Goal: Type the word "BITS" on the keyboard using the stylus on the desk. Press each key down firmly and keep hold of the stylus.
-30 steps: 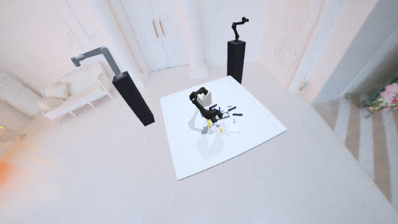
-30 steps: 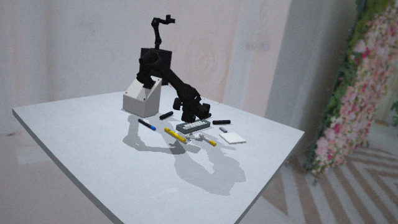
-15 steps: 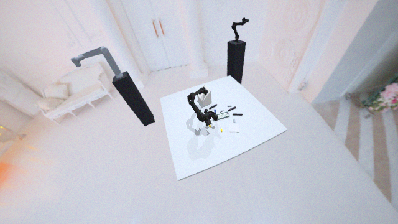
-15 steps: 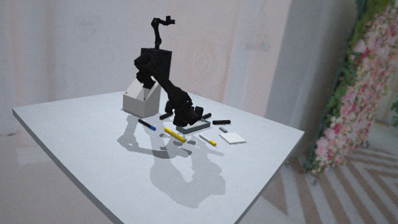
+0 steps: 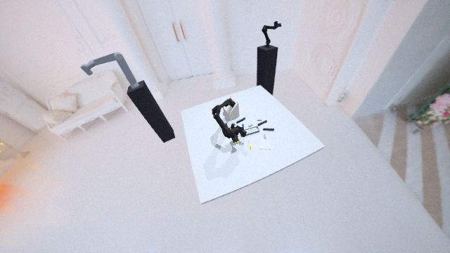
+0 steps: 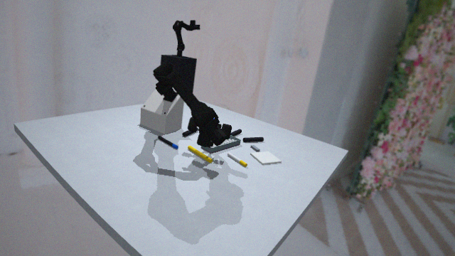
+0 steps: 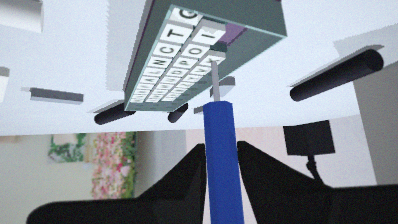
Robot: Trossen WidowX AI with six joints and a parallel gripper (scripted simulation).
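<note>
The yellow marker is 100 mm to the right of my gripper tip, 80 mm below it and 10 mm ahead of it. From my gripper tip the other things lie so: blue stylus: 10 mm below; white pad: 240 mm ahead, 110 mm to the left, 80 mm below; yellow-tipped pen: 160 mm ahead, 80 mm below, 20 mm to the right.
</note>
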